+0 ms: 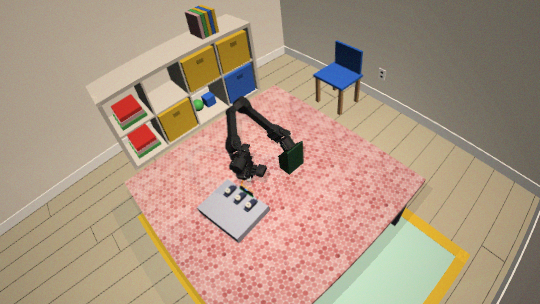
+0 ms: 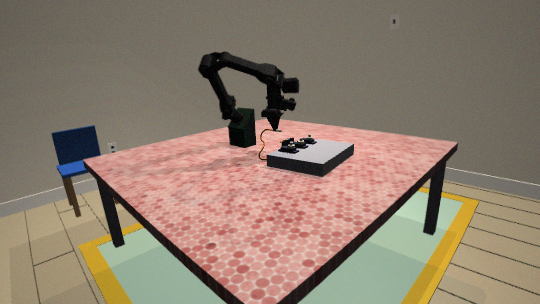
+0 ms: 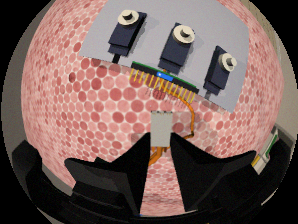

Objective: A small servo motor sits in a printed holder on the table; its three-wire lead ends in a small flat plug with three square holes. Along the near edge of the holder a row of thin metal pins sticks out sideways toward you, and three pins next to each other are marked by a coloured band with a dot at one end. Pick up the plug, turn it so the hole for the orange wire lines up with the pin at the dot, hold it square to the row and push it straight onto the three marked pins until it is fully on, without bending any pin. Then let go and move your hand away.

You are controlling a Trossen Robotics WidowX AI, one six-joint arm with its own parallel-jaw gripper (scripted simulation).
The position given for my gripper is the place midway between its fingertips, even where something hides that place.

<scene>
I see my gripper (image 3: pixel 160 136), a grey printed holder (image 1: pixel 218 209) and a servo (image 3: pixel 173 57).
</scene>
